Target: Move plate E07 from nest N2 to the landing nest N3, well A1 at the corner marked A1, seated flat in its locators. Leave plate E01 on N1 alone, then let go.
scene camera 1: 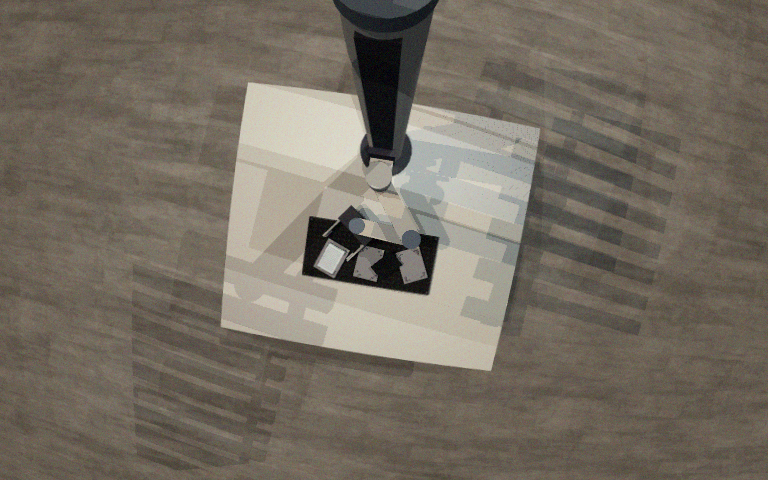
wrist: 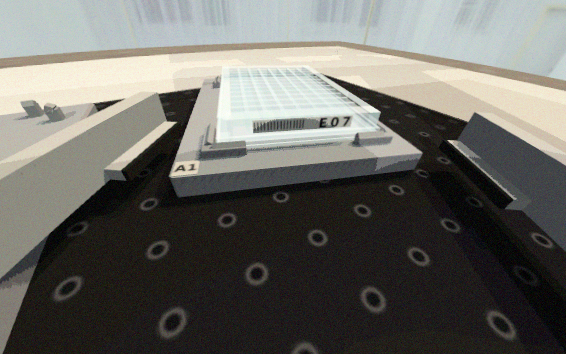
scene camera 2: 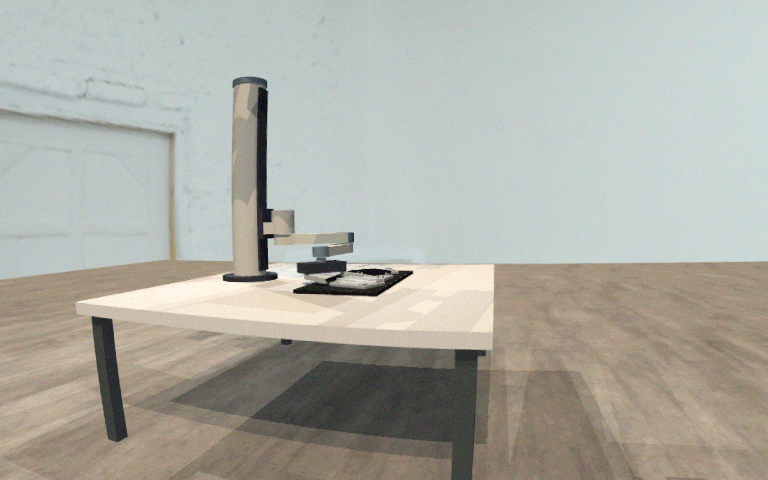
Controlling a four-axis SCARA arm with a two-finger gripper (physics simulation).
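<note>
Clear plate E07 (scene camera 1: 331, 258) (wrist: 300, 95) lies on a grey nest (scene camera 1: 316, 267) (wrist: 310, 163), inside its corner locators, and looks level. The A1 label is at the nest's near left corner in the wrist view; the nest's number and the plate's well A1 cannot be read. My gripper (scene camera 1: 343, 240) (scene camera 2: 318, 278) (wrist: 310, 119) is open, with its fingers wide apart at the near side of this nest, clear of the plate. Two other grey nests (scene camera 1: 367, 264) (scene camera 1: 412, 266) stand to the right in the first scene view, with no plate discernible on them. Plate E01 cannot be made out.
The nests stand on a black base board (scene camera 1: 390, 278) (scene camera 2: 339, 290) (wrist: 280, 250) with rings, on a pale table (scene camera 1: 396, 339) (scene camera 2: 226, 311). The arm's column (scene camera 2: 246, 186) rises behind them. Part of a neighbouring nest (wrist: 75, 112) with two pins shows beyond the left finger in the wrist view.
</note>
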